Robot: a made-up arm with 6 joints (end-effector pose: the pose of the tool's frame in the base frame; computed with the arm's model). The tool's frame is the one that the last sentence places. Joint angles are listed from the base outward.
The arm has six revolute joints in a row. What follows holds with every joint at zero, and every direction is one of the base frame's. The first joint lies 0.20 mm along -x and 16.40 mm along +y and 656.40 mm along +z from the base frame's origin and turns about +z. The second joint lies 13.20 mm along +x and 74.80 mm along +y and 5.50 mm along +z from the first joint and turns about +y. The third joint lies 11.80 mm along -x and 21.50 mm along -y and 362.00 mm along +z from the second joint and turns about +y. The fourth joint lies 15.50 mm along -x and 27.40 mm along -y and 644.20 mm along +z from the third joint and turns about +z. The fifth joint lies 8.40 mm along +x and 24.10 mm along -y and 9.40 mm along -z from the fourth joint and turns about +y. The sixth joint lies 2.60 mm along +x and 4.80 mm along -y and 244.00 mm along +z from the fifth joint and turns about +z. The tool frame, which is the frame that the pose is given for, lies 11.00 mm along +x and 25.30 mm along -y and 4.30 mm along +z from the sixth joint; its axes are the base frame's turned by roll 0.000, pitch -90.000 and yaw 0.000 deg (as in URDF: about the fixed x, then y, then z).
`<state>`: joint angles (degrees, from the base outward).
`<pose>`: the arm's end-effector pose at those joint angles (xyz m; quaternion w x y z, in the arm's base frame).
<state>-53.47 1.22 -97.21 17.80 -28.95 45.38</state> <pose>-0.5322 0.6713 0.8477 0.0285 0.4416 0.6856 -0.5780</pose>
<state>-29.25 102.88 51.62 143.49 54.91 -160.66</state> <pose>0.8296 -0.2727 -0.0466 0.9923 0.0343 0.1189 0.0028</pose>
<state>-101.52 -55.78 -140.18 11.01 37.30 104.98</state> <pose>0.0918 0.2255 0.0252 0.3487 -0.6858 0.0864 0.6329</pose>
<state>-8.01 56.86 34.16 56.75 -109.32 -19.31</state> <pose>0.8326 -0.2979 0.9528 0.5170 0.1362 -0.6487 -0.5416</pose>
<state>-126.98 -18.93 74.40 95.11 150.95 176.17</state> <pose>-0.0029 -0.2538 1.2594 0.4700 -0.8344 -0.0205 0.2871</pose>
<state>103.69 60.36 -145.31 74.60 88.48 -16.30</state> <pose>-0.1800 -0.3377 1.0136 0.0277 0.1772 -0.7513 0.6351</pose>
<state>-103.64 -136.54 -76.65 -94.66 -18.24 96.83</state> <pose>0.0038 -0.2689 -0.3298 0.6341 0.4367 0.2270 -0.5964</pose>
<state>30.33 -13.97 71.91 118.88 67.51 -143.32</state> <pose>0.3040 0.4658 1.5041 0.5639 -0.1243 -0.6299 0.5194</pose>
